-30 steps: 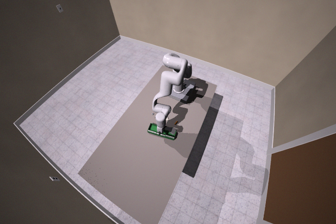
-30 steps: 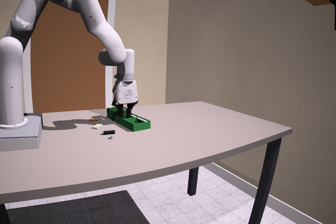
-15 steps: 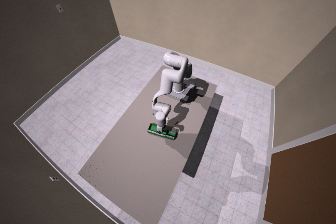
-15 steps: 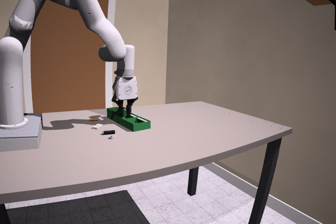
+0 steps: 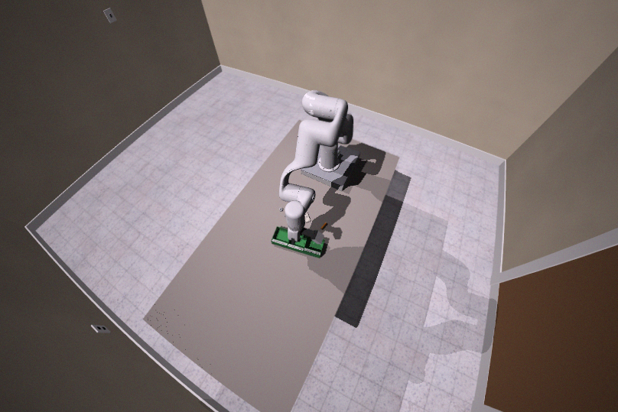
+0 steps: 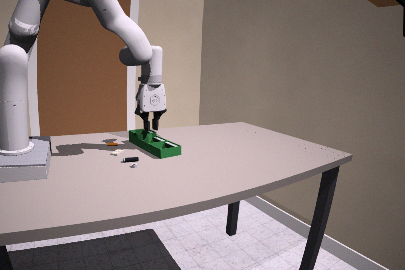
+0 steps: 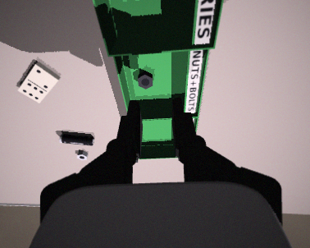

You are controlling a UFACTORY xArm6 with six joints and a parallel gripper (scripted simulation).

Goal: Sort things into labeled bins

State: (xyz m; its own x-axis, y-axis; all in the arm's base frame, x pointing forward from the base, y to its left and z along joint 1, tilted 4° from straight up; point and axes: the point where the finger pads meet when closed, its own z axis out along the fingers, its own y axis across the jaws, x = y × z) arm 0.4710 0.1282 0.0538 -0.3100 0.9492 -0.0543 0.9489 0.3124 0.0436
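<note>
My hand is 19 cm to the left of the silver nut, 9 cm past it and 8 cm above it. Also, from my hand: white domino 13 cm behind, 8 cm below, 4 cm to the right; then black nut 8 cm below, 1 cm behind; then green three-bin tray 6 cm below, 1 cm ahead.
</note>
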